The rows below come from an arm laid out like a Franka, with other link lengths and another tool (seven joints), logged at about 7 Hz.
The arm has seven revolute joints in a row. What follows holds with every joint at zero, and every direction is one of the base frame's.
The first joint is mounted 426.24 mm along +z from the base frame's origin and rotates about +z.
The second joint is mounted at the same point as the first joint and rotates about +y.
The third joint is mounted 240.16 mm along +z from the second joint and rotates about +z.
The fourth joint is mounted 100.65 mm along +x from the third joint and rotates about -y.
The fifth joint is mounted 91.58 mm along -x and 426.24 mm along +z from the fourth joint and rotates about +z.
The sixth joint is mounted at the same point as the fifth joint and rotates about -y.
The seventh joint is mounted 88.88 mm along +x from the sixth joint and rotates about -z.
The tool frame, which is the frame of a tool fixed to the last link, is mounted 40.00 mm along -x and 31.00 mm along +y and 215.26 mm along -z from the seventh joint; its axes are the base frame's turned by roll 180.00, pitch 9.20 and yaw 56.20 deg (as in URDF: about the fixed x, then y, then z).
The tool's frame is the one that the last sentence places.
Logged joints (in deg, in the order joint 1, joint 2, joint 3, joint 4, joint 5, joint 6, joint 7), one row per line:
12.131 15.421 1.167 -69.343 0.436 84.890 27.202
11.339 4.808 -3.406 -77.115 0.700 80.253 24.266
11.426 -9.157 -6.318 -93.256 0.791 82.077 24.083
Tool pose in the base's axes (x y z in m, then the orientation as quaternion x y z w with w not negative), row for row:
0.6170 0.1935 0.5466 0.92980 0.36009 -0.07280 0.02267
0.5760 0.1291 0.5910 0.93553 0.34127 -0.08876 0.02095
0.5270 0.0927 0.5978 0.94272 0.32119 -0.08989 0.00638
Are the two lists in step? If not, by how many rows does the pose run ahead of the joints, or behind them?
They are in step.
